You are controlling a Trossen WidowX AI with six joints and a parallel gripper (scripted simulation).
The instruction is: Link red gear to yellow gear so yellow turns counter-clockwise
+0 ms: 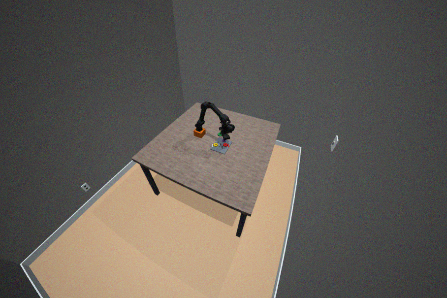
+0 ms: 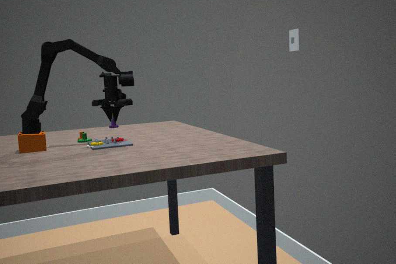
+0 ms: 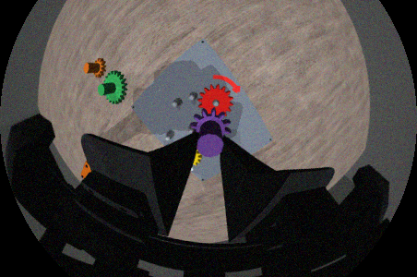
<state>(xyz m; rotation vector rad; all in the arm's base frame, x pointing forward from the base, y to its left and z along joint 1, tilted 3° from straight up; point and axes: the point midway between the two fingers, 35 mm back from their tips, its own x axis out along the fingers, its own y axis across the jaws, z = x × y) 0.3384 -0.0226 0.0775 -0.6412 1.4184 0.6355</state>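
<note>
Now: the red gear 10 mm ahead of my gripper tip, 10 mm to the left of it and 80 mm below it. From my gripper tip the other things lie so: green gear 130 mm behind, 140 mm to the left, 80 mm below; purple gear 10 mm below; yellow gear 80 mm behind, 40 mm to the right, 80 mm below.
</note>
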